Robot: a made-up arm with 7 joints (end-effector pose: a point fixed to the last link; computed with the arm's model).
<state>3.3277 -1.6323 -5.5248 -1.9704 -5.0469 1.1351 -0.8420</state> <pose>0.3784 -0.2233 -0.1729 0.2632 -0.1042 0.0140</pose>
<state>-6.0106 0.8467 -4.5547 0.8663 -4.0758 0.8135 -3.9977</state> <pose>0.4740 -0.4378 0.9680 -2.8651 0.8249 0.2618</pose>
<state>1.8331 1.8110 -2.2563 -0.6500 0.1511 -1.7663 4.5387</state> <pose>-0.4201 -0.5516 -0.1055 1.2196 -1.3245 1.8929</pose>
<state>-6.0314 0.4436 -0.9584 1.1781 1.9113 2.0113 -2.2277</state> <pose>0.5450 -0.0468 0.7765 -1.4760 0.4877 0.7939</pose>
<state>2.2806 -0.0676 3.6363 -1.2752 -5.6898 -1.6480 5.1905</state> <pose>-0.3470 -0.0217 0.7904 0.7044 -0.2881 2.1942</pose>
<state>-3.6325 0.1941 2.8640 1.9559 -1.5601 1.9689 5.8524</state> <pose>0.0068 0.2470 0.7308 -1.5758 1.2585 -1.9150</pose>
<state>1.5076 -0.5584 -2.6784 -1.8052 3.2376 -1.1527 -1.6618</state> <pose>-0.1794 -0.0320 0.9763 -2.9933 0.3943 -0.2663</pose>
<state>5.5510 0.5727 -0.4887 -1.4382 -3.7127 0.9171 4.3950</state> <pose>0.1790 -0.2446 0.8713 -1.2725 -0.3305 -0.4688</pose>
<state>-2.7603 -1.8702 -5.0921 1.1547 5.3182 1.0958 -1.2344</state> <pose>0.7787 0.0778 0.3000 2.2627 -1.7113 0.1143</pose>
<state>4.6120 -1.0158 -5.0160 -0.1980 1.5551 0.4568 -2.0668</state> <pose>0.0418 -0.9413 0.7021 -1.4884 -0.7571 -0.6107</pose>
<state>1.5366 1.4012 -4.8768 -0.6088 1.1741 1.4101 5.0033</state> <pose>0.1484 -0.8455 0.5878 -0.6052 2.6570 0.1799</pose>
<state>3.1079 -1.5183 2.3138 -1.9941 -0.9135 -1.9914 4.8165</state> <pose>0.3627 -0.2248 0.3171 0.3560 0.1827 2.5493</pose>
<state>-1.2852 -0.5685 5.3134 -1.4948 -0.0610 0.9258 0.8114</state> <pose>0.1929 -0.6690 0.7286 -1.5269 -1.5813 -0.6715</pose>
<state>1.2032 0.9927 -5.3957 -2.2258 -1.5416 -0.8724 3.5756</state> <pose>0.1805 0.0148 0.6819 -0.5848 2.4916 -1.3617</pose>
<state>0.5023 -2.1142 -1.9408 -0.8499 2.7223 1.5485 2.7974</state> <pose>-0.7519 0.0484 0.0797 -0.9217 2.7514 0.7548</pose>
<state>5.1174 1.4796 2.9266 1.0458 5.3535 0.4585 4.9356</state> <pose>0.4220 0.6040 0.7466 -2.8395 -0.3671 0.8443</pose>
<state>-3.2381 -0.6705 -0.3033 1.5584 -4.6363 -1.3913 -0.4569</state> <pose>0.1172 -0.2276 0.8749 -0.0884 -1.8953 -2.1274</pose>
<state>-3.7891 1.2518 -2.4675 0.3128 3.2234 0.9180 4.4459</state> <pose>-0.7695 -0.5804 0.5774 -0.9385 1.1564 -0.7397</pose>
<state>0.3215 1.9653 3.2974 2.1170 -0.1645 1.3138 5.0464</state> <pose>0.2885 -0.0795 0.3945 -1.1022 1.4720 -1.1100</pose>
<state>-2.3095 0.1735 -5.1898 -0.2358 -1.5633 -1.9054 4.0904</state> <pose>0.0457 -0.0058 1.1075 1.5433 -0.9414 -2.0976</pose>
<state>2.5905 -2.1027 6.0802 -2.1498 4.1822 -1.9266 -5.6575</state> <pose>0.1205 0.3256 -0.1977 0.9970 1.3582 -1.6590</pose>
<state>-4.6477 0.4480 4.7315 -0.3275 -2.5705 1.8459 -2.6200</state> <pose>-0.2508 -0.2622 1.0013 -1.0307 1.5339 -2.3371</pose>
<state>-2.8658 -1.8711 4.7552 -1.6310 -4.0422 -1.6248 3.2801</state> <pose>0.6431 0.1808 -0.0594 0.1675 -0.3862 -1.6224</pose>
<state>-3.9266 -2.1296 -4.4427 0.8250 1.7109 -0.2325 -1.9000</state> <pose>0.2389 0.7743 -0.2892 0.5204 -1.6275 2.3486</pose>
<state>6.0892 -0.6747 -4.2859 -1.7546 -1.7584 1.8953 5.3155</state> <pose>-0.1410 0.1634 0.7717 -2.1501 1.1736 1.6805</pose>
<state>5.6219 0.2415 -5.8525 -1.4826 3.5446 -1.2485 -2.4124</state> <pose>-0.2003 -0.0569 1.0527 -2.7436 0.8670 0.1658</pose>
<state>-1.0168 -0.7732 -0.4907 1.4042 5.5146 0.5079 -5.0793</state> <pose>-0.2725 0.0414 0.9544 1.7090 0.8105 -0.1611</pose>
